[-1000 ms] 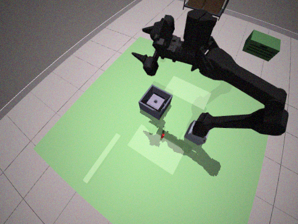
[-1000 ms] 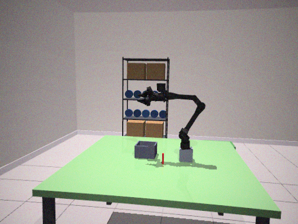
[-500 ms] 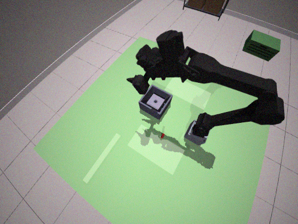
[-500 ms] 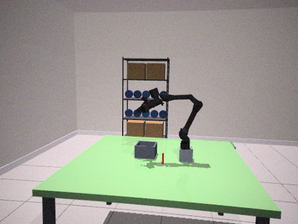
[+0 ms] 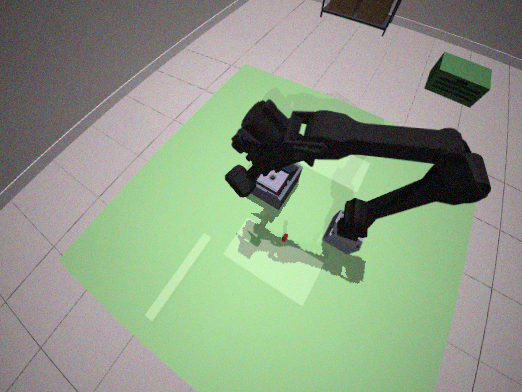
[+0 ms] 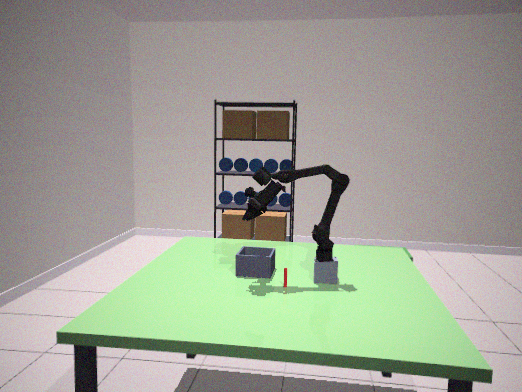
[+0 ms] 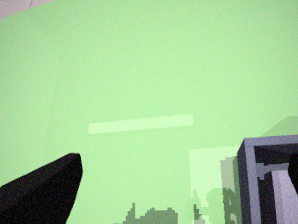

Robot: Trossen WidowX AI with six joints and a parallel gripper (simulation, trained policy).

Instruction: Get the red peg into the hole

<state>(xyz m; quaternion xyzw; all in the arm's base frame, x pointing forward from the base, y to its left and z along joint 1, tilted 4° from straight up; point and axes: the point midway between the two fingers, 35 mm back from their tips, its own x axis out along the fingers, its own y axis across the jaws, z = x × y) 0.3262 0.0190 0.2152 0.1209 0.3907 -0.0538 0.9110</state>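
Now: the red peg 230 mm below my gripper tip, 170 mm behind it and 80 mm to the left of it. From my gripper tip the other things lie so: grey box (240 mm below, 120 mm to the right, 60 mm behind); plate (220 mm below, 120 mm to the right, 60 mm behind).
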